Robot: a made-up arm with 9 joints. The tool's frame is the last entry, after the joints.
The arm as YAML. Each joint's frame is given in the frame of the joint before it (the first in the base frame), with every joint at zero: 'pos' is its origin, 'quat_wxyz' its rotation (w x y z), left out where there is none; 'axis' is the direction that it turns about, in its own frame. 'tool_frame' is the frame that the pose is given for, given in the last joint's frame.
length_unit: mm
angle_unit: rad
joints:
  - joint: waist
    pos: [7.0, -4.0, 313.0]
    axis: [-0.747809, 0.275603, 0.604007]
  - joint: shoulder
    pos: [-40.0, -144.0, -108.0]
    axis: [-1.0, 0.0, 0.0]
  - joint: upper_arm
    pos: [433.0, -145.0, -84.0]
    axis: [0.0, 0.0, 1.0]
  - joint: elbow
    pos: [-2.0, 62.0, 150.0]
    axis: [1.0, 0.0, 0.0]
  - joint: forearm
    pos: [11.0, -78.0, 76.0]
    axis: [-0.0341, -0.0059, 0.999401]
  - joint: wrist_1
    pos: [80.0, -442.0, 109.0]
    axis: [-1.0, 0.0, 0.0]
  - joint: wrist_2
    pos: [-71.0, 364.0, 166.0]
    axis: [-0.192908, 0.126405, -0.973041]
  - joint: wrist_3
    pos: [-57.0, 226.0, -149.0]
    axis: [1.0, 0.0, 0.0]
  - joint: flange
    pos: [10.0, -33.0, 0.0]
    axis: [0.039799, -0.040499, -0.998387]
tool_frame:
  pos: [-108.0, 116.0, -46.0]
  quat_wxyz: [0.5, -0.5, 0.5, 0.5]
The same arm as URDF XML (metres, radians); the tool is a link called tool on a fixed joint. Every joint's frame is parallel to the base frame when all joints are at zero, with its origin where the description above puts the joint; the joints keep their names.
<robot name="arm">
  <joint name="tool_joint" type="fixed">
    <parent link="link9"/>
    <child link="tool"/>
    <origin xyz="-0.108 0.116 -0.046" rpy="-1.5708 1.5708 0"/>
  </joint>
  <joint name="flange" type="continuous">
    <parent link="link8"/>
    <child link="link9"/>
    <origin xyz="0.01 -0.033 0" rpy="0 0 0"/>
    <axis xyz="0.039799 -0.040499 -0.998387"/>
  </joint>
  <joint name="wrist_3" type="continuous">
    <parent link="link7"/>
    <child link="link8"/>
    <origin xyz="-0.057 0.226 -0.149" rpy="0 0 0"/>
    <axis xyz="1 0 0"/>
  </joint>
  <joint name="wrist_2" type="continuous">
    <parent link="link6"/>
    <child link="link7"/>
    <origin xyz="-0.071 0.364 0.166" rpy="0 0 0"/>
    <axis xyz="-0.192908 0.126405 -0.973041"/>
  </joint>
  <joint name="wrist_1" type="continuous">
    <parent link="link5"/>
    <child link="link6"/>
    <origin xyz="0.08 -0.442 0.109" rpy="0 0 0"/>
    <axis xyz="-1 0 0"/>
  </joint>
  <joint name="forearm" type="continuous">
    <parent link="link4"/>
    <child link="link5"/>
    <origin xyz="0.011 -0.078 0.076" rpy="0 0 0"/>
    <axis xyz="-0.0341 -0.0059 0.999401"/>
  </joint>
  <joint name="elbow" type="continuous">
    <parent link="link3"/>
    <child link="link4"/>
    <origin xyz="-0.002 0.062 0.15" rpy="0 0 0"/>
    <axis xyz="1 0 0"/>
  </joint>
  <joint name="upper_arm" type="continuous">
    <parent link="link2"/>
    <child link="link3"/>
    <origin xyz="0.433 -0.145 -0.084" rpy="0 0 0"/>
    <axis xyz="0 0 1"/>
  </joint>
  <joint name="shoulder" type="continuous">
    <parent link="link1"/>
    <child link="link2"/>
    <origin xyz="-0.04 -0.144 -0.108" rpy="0 0 0"/>
    <axis xyz="-1 0 0"/>
  </joint>
  <joint name="waist" type="continuous">
    <parent link="base"/>
    <child link="link1"/>
    <origin xyz="0.007 -0.004 0.313" rpy="0 0 0"/>
    <axis xyz="-0.747809 0.275603 0.604007"/>
  </joint>
  <link name="base"/>
  <link name="link1"/>
  <link name="link2"/>
  <link name="link3"/>
  <link name="link4"/>
  <link name="link5"/>
  <link name="link6"/>
  <link name="link7"/>
  <link name="link8"/>
  <link name="link9"/>
  <link name="tool"/>
</robot>

